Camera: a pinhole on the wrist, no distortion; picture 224 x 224 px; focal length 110.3 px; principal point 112.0 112.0 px. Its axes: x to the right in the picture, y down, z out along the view. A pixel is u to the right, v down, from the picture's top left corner.
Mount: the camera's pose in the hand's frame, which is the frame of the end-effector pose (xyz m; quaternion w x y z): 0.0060 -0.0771 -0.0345 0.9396 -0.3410 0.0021 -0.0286
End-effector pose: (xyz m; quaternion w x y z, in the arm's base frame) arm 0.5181 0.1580 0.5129 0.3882 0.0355 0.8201 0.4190
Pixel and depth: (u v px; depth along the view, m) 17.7 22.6 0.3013
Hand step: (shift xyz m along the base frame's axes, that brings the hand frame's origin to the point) 0.4267 0.0951 -0.0061
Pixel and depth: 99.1 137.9 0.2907
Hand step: 0.0648 0.1940 0.0772
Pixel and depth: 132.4 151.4 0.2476
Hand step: -0.0161 0.1843 0.0326
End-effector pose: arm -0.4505 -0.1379 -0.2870 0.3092 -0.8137 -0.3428 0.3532
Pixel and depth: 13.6 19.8 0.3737
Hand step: -0.5442 -0.1093 -0.0853
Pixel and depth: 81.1 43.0 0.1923
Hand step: -0.1891 0.0356 -0.0558
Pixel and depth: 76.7 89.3 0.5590
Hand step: -0.3827 -0.1234 -0.3514
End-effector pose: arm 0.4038 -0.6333 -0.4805 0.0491 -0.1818 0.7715 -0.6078
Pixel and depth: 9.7 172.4 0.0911
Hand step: 0.0637 0.0278 -0.0343
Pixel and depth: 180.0 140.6 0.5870
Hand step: -0.3526 -0.3532 -0.4046
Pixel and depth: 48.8 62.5 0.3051
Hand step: 0.2359 -0.2000 -0.1196
